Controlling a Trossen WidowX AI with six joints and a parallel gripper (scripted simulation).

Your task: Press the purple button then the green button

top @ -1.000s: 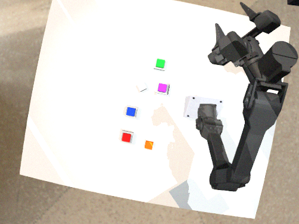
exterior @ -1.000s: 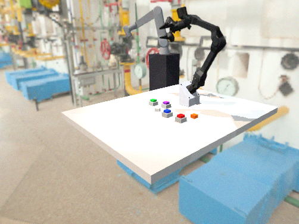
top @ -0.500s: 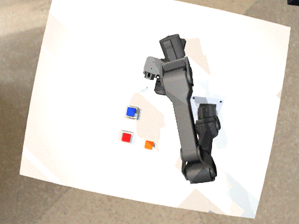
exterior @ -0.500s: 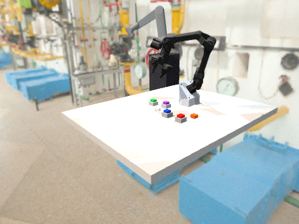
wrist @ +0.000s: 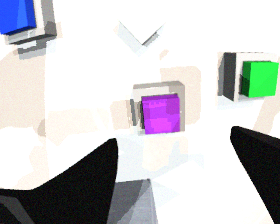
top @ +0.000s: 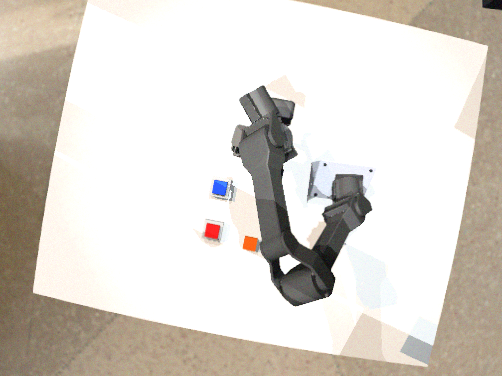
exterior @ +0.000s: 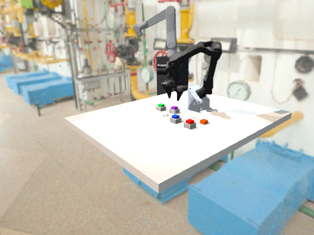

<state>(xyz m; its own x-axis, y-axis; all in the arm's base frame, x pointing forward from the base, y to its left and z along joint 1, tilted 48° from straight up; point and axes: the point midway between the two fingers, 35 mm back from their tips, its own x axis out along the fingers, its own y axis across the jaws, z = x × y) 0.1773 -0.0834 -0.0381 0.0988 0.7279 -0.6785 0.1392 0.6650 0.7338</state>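
My gripper tip is now 50 mm above the purple button. The rest, counted from my gripper tip: green button 100 mm to the right, 50 mm below, 10 mm ahead; blue button 120 mm ahead, 110 mm to the left, 50 mm below; red button 220 mm to the left, 140 mm ahead, 50 mm below.
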